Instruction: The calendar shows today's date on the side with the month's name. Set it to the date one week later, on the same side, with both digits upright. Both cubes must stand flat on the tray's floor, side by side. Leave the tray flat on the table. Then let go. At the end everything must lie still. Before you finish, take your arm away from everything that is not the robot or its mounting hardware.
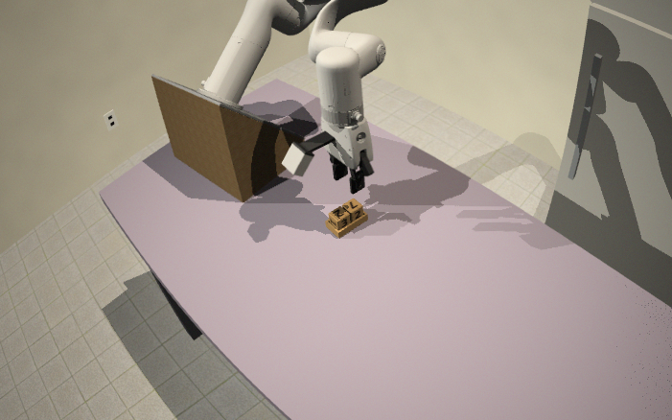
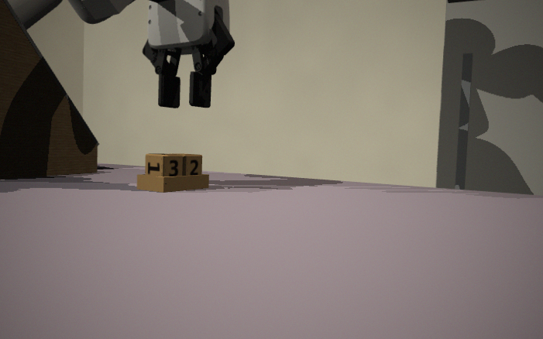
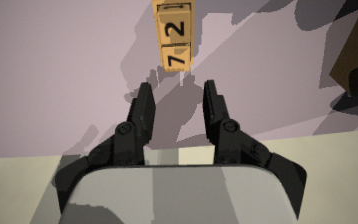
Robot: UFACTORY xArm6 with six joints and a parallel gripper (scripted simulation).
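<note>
Now: hand 90 mm above the cube and 30 mm to the left of it. The rest, counted from my hand: wooden calendar tray: 110 mm below, 20 mm to the right.
</note>
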